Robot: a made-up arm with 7 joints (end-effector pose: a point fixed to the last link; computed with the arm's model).
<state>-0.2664 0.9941 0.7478 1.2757 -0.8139 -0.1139 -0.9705</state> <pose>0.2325 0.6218 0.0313 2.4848 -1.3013 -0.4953</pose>
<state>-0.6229 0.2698 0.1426 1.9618 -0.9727 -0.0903 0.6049</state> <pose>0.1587 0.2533 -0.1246 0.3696 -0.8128 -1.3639</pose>
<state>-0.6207 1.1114 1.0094 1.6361 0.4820 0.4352 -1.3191</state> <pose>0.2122 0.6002 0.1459 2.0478 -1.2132 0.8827</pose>
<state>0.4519 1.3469 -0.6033 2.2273 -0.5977 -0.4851 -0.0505</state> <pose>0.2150 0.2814 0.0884 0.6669 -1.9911 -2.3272</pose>
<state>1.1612 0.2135 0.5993 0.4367 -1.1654 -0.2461 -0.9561</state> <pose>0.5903 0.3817 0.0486 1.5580 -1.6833 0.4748</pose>
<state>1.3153 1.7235 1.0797 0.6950 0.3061 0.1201 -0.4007</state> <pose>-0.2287 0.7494 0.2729 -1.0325 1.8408 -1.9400</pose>
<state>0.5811 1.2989 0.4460 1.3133 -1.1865 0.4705 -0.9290</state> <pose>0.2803 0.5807 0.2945 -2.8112 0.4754 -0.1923</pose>
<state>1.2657 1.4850 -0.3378 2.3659 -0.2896 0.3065 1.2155</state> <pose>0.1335 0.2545 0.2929 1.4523 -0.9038 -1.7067</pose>
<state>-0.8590 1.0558 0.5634 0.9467 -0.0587 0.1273 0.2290</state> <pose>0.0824 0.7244 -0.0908 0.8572 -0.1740 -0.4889</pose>
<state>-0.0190 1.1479 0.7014 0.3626 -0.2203 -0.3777 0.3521</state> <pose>0.1000 0.8109 -0.0306 0.9984 -0.8309 -0.1664</pose>
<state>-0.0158 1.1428 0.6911 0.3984 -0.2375 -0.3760 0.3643</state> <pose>0.1107 0.8075 -0.0261 0.9927 -0.8337 -0.2128</pose>
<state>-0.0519 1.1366 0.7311 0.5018 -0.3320 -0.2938 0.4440</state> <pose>0.1326 0.8008 -0.0049 0.9574 -0.7427 -0.2994</pose>
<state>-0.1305 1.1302 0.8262 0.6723 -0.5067 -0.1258 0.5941</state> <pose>0.1614 0.7858 0.0337 0.9217 -0.5408 -0.3813</pose>
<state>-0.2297 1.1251 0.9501 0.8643 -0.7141 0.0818 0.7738</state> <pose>0.1852 0.7625 0.0790 0.9252 -0.2958 -0.3798</pose>
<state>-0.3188 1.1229 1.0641 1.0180 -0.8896 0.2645 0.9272</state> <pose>0.1971 0.7402 0.1168 0.9595 -0.1096 -0.2943</pose>
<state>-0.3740 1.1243 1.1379 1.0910 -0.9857 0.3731 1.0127</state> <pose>0.1986 0.7299 0.1377 0.9849 -0.0217 -0.2033</pose>
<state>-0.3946 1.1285 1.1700 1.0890 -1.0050 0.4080 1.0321</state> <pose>0.1940 0.7333 0.1430 0.9836 -0.0006 -0.1526</pose>
